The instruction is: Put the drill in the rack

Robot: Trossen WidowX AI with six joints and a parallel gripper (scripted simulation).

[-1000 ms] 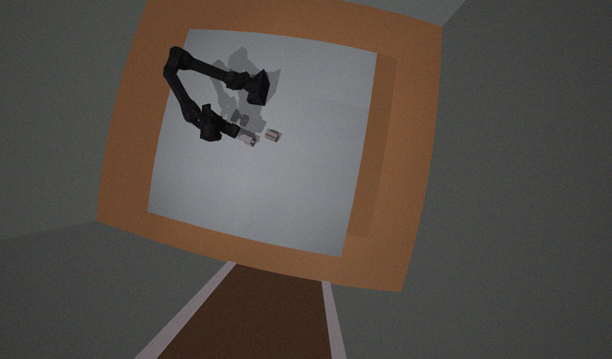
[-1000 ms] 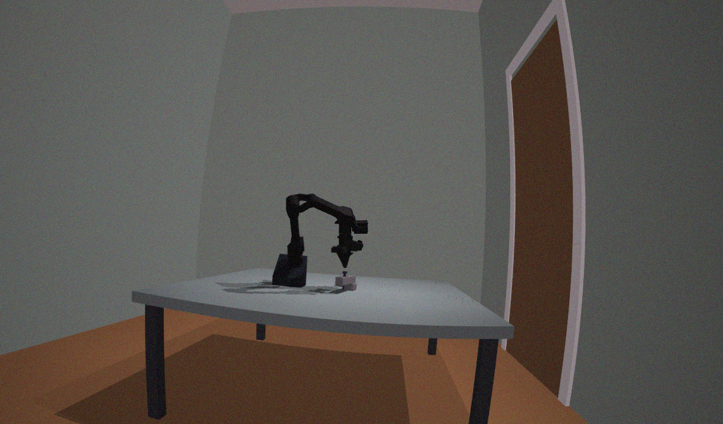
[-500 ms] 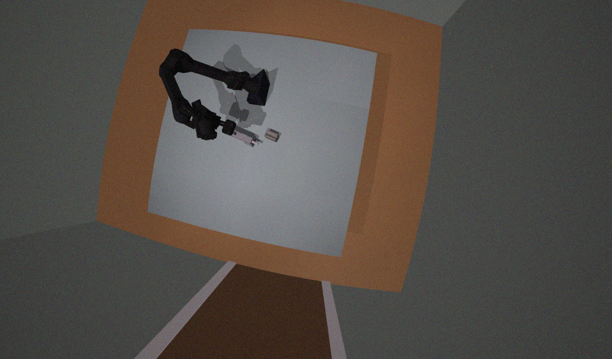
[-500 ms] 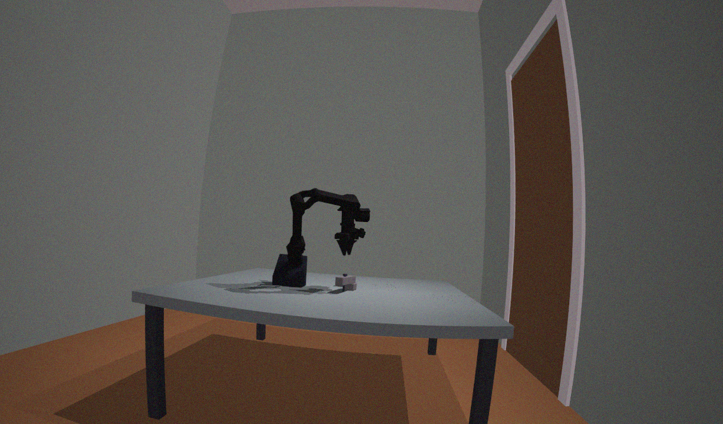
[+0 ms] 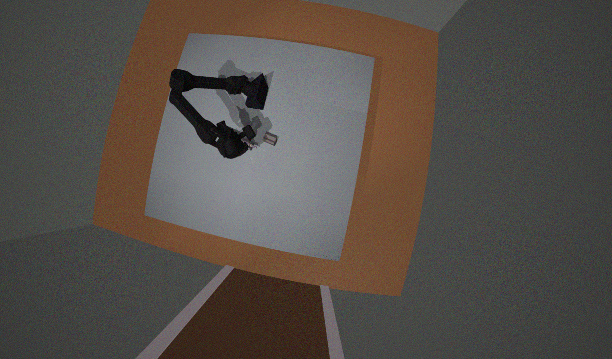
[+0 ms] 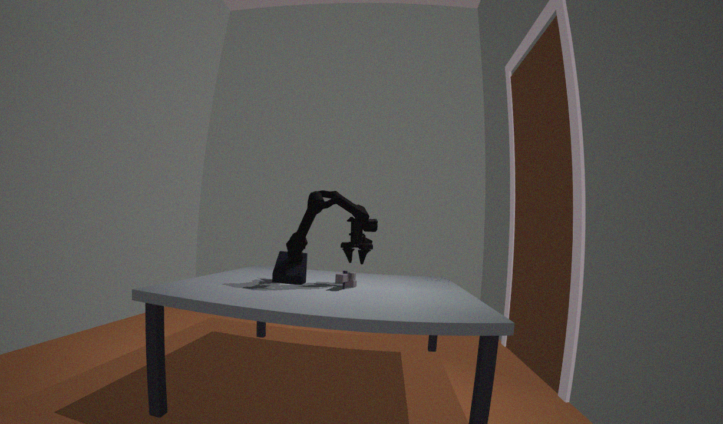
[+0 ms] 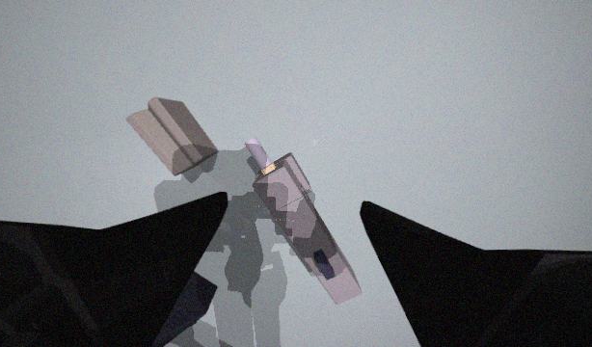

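Right now my gripper tip is 60 mm above the drill, 20 mm past it and 10 mm to the left of it. The rest, counted from my gripper tip: rack: 120 mm to the left, 90 mm below, 70 mm behind.
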